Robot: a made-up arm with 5 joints. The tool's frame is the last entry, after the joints. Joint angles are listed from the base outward. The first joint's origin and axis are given. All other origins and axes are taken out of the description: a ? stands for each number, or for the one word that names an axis. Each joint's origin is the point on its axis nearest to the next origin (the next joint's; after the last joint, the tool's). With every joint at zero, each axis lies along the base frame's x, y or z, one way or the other. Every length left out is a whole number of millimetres.
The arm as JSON. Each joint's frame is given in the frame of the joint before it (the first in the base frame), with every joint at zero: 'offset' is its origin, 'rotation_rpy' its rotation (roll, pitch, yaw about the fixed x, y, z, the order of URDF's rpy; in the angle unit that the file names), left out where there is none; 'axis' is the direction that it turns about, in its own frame. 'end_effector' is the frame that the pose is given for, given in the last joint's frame.
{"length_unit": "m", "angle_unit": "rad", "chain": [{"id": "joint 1", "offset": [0.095, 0.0, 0.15], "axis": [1.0, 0.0, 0.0]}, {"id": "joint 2", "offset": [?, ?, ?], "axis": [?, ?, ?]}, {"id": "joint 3", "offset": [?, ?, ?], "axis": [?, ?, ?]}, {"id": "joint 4", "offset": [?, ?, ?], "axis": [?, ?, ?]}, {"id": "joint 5", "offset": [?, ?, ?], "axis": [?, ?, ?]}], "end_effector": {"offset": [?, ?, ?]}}
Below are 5 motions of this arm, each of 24 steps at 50 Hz.
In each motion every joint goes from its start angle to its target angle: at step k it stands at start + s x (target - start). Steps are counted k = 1, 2, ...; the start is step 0. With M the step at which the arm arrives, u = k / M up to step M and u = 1 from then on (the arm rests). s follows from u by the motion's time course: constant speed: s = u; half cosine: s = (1 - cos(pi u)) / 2; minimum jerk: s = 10 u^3 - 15 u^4 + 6 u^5.
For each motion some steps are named. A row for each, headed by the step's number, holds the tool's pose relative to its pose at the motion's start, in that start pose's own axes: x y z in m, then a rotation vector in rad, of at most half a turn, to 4 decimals.
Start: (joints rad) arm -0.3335 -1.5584 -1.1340 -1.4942 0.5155
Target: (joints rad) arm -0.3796 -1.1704 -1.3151 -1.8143 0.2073
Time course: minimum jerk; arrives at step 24
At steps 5, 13, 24:
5: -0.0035 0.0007 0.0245 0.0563 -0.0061 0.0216
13: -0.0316 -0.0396 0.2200 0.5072 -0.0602 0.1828
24: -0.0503 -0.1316 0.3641 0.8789 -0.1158 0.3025

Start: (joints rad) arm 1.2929 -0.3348 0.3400 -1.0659 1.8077
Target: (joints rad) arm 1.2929 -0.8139 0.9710 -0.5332 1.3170
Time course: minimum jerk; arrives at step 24
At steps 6, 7, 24:
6: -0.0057 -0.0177 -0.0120 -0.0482 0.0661 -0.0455
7: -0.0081 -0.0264 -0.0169 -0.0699 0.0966 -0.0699
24: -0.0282 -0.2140 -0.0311 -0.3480 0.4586 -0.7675

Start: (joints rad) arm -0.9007 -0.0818 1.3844 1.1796 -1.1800
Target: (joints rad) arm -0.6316 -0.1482 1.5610 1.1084 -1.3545
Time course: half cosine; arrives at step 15
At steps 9, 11, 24:
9: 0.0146 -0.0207 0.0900 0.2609 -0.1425 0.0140
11: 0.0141 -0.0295 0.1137 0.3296 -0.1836 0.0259
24: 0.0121 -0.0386 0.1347 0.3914 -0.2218 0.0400

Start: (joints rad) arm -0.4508 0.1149 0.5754 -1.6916 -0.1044
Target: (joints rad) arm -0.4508 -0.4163 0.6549 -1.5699 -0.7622
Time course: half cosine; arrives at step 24
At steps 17, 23, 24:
17: 0.0326 0.1442 0.0630 0.0385 -0.0017 -0.1012
23: 0.0397 0.1814 0.0693 0.0468 -0.0157 -0.1201
24: 0.0399 0.1823 0.0694 0.0470 -0.0160 -0.1205

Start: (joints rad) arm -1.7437 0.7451 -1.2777 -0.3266 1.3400
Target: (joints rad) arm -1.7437 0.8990 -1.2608 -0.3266 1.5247
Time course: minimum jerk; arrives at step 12
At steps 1, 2, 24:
1: -0.0002 -0.0003 -0.0002 -0.0007 0.0002 0.0006
2: -0.0015 -0.0022 -0.0011 -0.0050 0.0010 0.0045
24: -0.0390 -0.0671 -0.0304 -0.1405 0.0179 0.1286

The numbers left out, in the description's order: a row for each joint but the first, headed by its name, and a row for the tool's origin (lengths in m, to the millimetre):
joint 2: xyz 0.0 0.047 -0.07, axis 0.0 1.0 0.0
joint 3: xyz -0.08 0.0 0.397, axis 0.0 -1.0 0.0
joint 4: xyz -0.1 0.0 -0.062, axis 0.0 0.0 -1.0
joint 5: xyz 0.098 -0.167 0.0, axis -1.0 0.0 0.0
tool: xyz 0.0 0.311 -0.051

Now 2 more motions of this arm.
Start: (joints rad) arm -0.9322 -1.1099 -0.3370 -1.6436 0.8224
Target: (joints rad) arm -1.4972 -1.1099 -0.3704 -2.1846 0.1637
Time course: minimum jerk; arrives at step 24
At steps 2, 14, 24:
2: -0.0008 0.0008 0.0013 0.0037 -0.0021 0.0047
14: -0.1507 0.0314 0.1680 0.5025 -0.1365 0.6512
24: -0.2306 -0.0213 0.2418 0.7756 -0.0970 1.0214

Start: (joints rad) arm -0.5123 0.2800 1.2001 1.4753 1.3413
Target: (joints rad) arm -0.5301 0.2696 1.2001 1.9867 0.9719
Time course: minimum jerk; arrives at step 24
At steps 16, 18, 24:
16: -0.0295 -0.0074 0.0603 0.2972 0.3640 -0.1517
18: -0.0295 -0.0105 0.0681 0.3362 0.4101 -0.1801
24: -0.0287 -0.0141 0.0754 0.3738 0.4542 -0.2096

